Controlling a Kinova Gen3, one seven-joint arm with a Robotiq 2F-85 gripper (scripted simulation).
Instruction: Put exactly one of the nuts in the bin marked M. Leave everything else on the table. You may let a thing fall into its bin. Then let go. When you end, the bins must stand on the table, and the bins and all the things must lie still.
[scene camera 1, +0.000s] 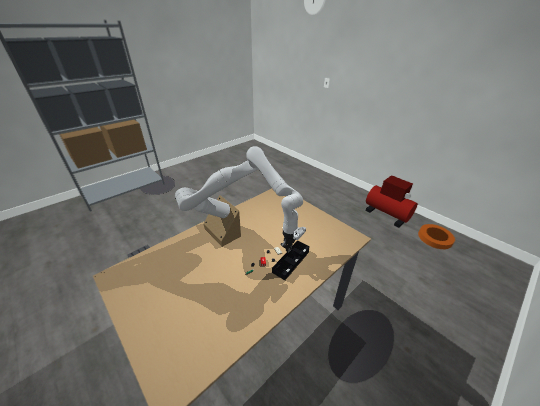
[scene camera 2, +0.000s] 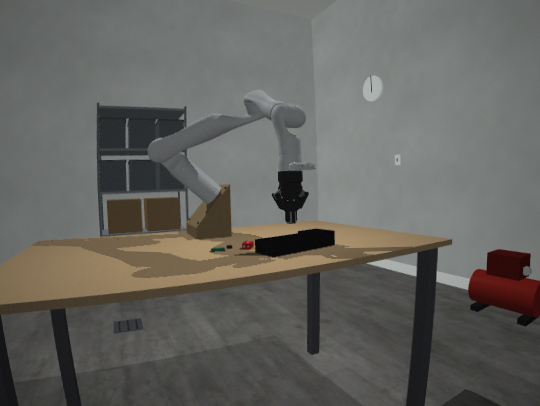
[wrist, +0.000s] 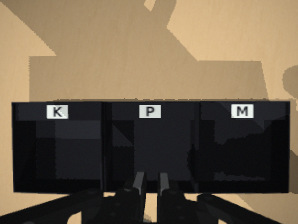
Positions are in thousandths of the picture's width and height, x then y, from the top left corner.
Scene:
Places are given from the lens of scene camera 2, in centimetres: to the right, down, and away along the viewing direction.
my gripper (scene camera 2: 540, 550): 7, 6, 99
black three-compartment bin (scene camera 2: 564, 592): 10, 11, 94

